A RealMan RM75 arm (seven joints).
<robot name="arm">
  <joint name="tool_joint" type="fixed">
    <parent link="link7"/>
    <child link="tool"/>
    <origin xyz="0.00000 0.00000 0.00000" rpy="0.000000 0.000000 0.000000"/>
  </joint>
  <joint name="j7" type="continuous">
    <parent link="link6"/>
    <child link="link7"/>
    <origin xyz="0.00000 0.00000 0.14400" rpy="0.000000 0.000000 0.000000"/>
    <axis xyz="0 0 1"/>
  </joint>
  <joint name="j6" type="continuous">
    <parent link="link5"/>
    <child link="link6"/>
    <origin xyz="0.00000 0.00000 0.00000" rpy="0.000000 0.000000 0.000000"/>
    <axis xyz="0 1 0"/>
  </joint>
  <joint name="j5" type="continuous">
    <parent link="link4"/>
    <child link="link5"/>
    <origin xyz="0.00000 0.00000 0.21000" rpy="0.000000 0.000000 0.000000"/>
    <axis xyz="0 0 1"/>
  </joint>
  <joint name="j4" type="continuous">
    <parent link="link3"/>
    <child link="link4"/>
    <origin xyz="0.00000 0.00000 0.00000" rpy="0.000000 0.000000 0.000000"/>
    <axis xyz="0 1 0"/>
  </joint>
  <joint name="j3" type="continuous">
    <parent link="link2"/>
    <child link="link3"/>
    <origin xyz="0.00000 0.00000 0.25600" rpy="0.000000 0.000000 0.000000"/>
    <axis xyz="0 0 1"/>
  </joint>
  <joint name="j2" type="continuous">
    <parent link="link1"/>
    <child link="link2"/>
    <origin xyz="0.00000 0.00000 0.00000" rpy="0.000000 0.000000 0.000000"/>
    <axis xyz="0 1 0"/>
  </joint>
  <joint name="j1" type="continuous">
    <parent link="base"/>
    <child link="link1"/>
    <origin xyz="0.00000 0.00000 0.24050" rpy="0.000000 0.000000 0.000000"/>
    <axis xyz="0 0 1"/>
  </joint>
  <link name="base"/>
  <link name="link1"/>
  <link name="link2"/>
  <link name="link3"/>
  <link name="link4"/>
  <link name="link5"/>
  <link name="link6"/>
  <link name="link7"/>
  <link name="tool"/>
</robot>
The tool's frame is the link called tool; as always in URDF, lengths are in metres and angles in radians. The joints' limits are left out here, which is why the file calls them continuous.
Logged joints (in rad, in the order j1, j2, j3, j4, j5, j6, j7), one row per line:
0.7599 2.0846 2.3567 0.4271 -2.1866 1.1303 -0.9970
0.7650 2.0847 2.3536 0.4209 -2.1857 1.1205 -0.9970
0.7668 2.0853 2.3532 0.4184 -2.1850 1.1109 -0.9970
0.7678 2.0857 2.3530 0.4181 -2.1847 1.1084 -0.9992
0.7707 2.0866 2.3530 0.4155 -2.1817 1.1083 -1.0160
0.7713 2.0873 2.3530 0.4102 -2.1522 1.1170 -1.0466
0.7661 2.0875 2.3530 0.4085 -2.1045 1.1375 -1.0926
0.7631 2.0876 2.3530 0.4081 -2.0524 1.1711 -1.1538
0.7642 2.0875 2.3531 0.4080 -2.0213 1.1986 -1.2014
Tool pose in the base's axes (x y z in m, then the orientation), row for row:
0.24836 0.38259 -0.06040 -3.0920 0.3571 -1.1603
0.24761 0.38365 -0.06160 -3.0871 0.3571 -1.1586
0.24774 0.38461 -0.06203 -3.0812 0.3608 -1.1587
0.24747 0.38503 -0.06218 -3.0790 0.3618 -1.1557
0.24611 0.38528 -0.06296 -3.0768 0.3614 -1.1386
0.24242 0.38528 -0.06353 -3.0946 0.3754 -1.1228
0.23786 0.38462 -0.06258 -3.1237 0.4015 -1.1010
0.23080 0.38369 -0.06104 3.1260 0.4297 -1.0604
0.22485 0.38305 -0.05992 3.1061 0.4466 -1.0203
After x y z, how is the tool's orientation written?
As angles about the fixed x, y, z axes (roll, pitch, yaw), in radians.
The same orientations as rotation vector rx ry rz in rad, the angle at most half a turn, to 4 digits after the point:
-2.4005 1.5886 0.3954
-2.3984 1.5858 0.3913
-2.3917 1.5836 0.3903
-2.3921 1.5795 0.3901
-2.4057 1.5597 0.3911
-2.4243 1.5398 0.4258
-2.4491 1.5094 0.4855
-2.4922 1.4552 0.5547
-2.5312 1.4030 0.5986

